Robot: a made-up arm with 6 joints. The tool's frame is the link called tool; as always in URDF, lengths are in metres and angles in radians. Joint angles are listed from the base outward.
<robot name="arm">
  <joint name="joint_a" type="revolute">
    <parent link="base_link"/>
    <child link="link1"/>
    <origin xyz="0 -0.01 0.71" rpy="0 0 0"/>
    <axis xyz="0 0 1"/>
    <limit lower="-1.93" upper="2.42"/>
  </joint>
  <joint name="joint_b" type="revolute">
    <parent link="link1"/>
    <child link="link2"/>
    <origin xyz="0.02 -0.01 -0.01" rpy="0 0 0"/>
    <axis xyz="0 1 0"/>
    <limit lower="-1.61" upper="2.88"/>
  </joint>
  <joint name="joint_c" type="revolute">
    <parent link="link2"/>
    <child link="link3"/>
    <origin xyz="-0.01 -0.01 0.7" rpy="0 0 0"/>
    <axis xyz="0 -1 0"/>
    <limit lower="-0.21" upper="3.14"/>
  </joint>
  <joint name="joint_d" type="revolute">
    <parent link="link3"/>
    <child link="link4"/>
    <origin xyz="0.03 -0.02 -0.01" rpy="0 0 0"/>
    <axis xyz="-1 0 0"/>
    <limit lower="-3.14" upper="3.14"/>
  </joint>
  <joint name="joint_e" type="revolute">
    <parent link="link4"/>
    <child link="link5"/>
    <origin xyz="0.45 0.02 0.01" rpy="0 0 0"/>
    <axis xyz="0 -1 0"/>
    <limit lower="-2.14" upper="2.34"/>
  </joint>
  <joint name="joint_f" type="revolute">
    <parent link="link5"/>
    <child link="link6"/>
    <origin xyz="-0.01 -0.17 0.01" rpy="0 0 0"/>
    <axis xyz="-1 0 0"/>
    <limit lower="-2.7" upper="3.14"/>
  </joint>
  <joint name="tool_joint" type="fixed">
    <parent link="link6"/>
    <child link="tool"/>
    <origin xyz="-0.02 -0.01 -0.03" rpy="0 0 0"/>
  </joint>
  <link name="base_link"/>
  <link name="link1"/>
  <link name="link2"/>
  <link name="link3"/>
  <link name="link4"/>
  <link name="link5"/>
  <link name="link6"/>
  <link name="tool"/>
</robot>
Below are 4 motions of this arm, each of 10 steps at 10 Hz.
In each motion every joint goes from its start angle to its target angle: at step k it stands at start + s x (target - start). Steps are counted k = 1, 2, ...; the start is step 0. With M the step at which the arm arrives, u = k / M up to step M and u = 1 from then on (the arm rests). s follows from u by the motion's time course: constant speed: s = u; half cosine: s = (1 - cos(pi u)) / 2; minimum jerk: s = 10 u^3 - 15 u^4 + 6 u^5.
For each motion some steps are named. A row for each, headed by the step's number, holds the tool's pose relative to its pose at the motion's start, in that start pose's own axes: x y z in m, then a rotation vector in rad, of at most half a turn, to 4 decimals.
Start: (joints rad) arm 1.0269 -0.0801 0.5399 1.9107 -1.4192 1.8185
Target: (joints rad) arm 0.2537 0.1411 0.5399 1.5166 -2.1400 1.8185
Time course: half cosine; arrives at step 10
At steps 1, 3, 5, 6, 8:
1: 0.0062 -0.0060 0.0050 -0.0103 -0.0076 0.0295
3: 0.0596 -0.0442 0.0446 -0.0829 -0.0619 0.2535
5: 0.1690 -0.0767 0.1143 -0.1860 -0.1425 0.6344
6: 0.2348 -0.0763 0.1516 -0.2324 -0.1820 0.8428
8: 0.3474 -0.0469 0.2098 -0.2949 -0.2434 1.1900

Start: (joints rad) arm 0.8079 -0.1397 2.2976 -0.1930 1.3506 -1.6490
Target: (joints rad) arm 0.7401 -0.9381 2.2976 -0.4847 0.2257 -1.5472
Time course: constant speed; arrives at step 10
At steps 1, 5, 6, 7, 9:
1: 0.0832 -0.0192 -0.0180 0.0175 -0.0206 -0.0340
5: 0.4207 -0.0313 -0.1079 0.1270 -0.0567 -0.1805
6: 0.5037 -0.0179 -0.1339 0.1614 -0.0513 -0.2191
7: 0.5853 0.0020 -0.1608 0.1973 -0.0391 -0.2583
9: 0.7420 0.0608 -0.2166 0.2701 0.0063 -0.3372

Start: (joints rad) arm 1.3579 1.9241 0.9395 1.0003 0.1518 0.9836
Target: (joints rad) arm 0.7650 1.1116 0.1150 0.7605 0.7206 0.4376
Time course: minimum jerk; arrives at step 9
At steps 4, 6, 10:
4: -0.2196 0.0089 -0.2609 0.4784 0.0377 -0.1827
6: -0.5081 0.0883 -0.4241 0.9081 0.0863 -0.4232
10: -0.6752 0.1477 -0.4580 1.1110 0.1129 -0.5777

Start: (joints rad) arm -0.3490 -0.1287 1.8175 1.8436 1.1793 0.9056
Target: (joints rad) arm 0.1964 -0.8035 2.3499 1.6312 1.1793 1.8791
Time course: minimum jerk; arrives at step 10
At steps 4, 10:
4: -0.2186 -0.1647 -0.1948 -0.5470 0.3812 -0.0032
10: -0.8226 -0.5052 -0.1920 -1.6699 1.0994 0.5637

